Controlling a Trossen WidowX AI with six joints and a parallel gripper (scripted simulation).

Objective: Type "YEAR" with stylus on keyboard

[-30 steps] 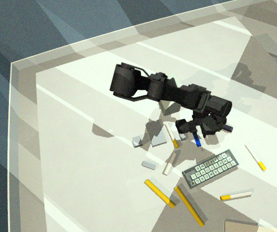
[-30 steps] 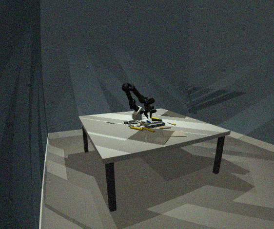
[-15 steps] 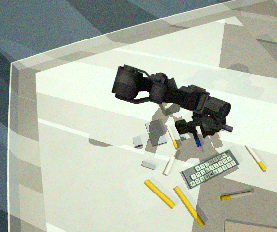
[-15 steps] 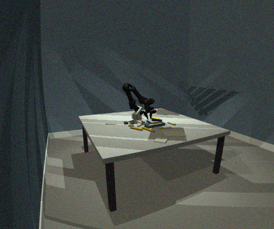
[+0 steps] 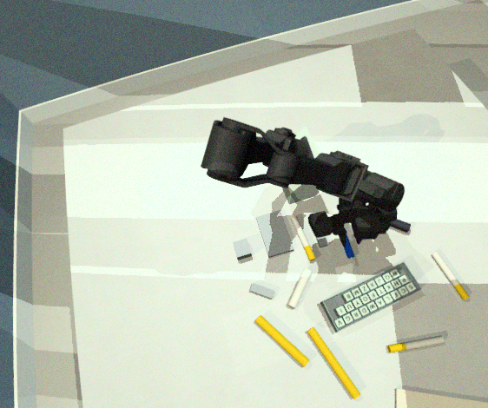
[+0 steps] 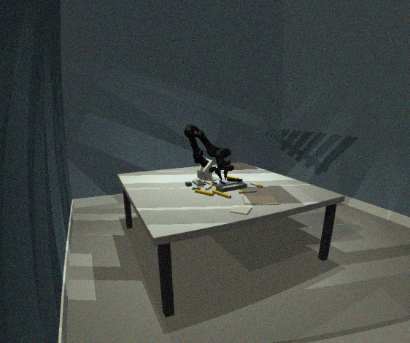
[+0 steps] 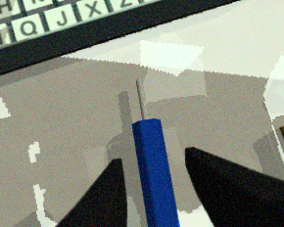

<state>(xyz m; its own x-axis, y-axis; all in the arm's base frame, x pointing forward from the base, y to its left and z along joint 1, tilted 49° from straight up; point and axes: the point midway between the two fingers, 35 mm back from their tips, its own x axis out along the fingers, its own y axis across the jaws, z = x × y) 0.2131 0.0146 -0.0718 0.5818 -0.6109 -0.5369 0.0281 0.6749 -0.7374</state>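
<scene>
The blue pen is 10 mm ahead of my gripper tip and 30 mm below it. The rest, counted from my gripper tip: white stick (60 mm ahead, 140 mm to the right, 20 mm below); paper sheet (420 mm ahead, 60 mm to the left, 30 mm below); dark grey rod (50 mm behind, 120 mm to the left, 20 mm below).
</scene>
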